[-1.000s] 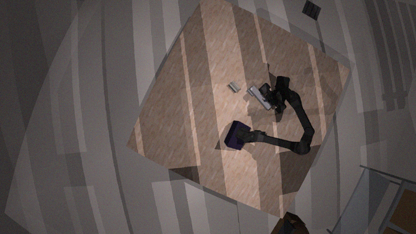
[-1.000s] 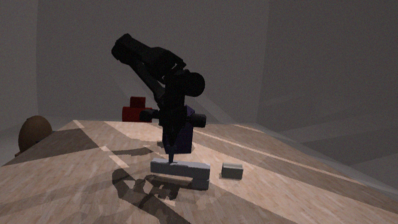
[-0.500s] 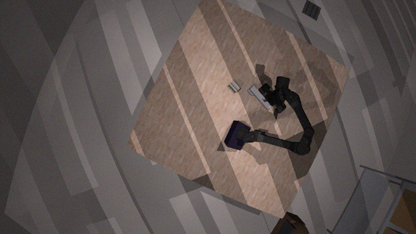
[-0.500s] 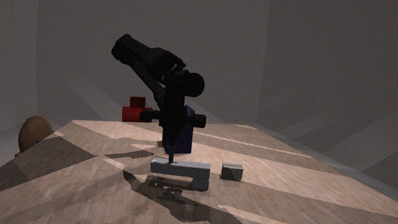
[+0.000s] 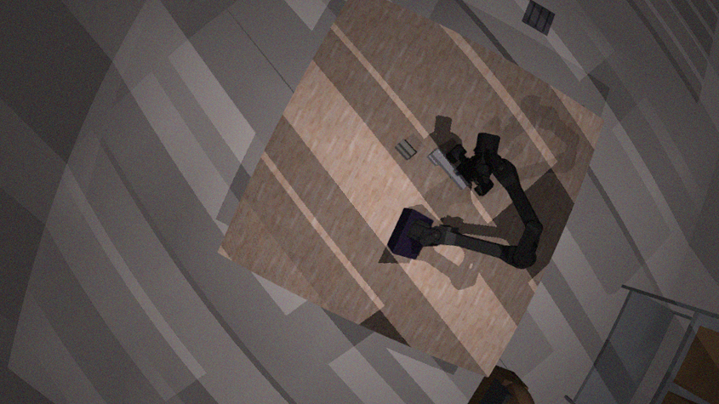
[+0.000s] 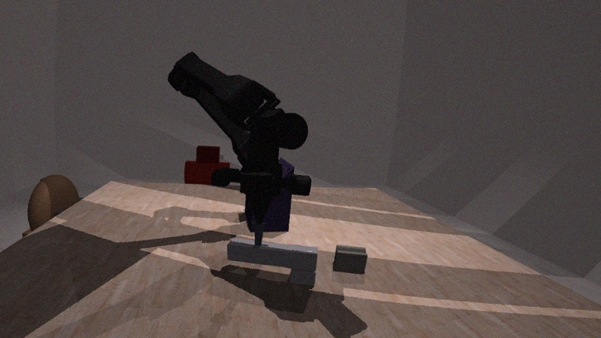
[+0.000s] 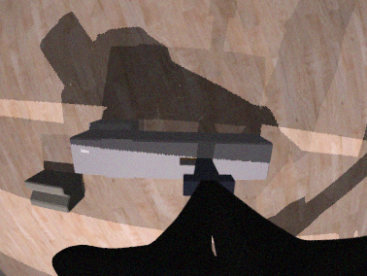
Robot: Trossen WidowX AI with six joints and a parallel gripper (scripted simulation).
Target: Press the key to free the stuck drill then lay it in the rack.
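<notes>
My gripper tip is 30 mm above the small blue key. The rest, counted from my gripper tip: rack 220 mm to the left, 90 mm below; then long grey housing 10 mm ahead, 40 mm to the left, 80 mm below; then drill 20 mm ahead, 50 mm to the left, 70 mm below.
</notes>
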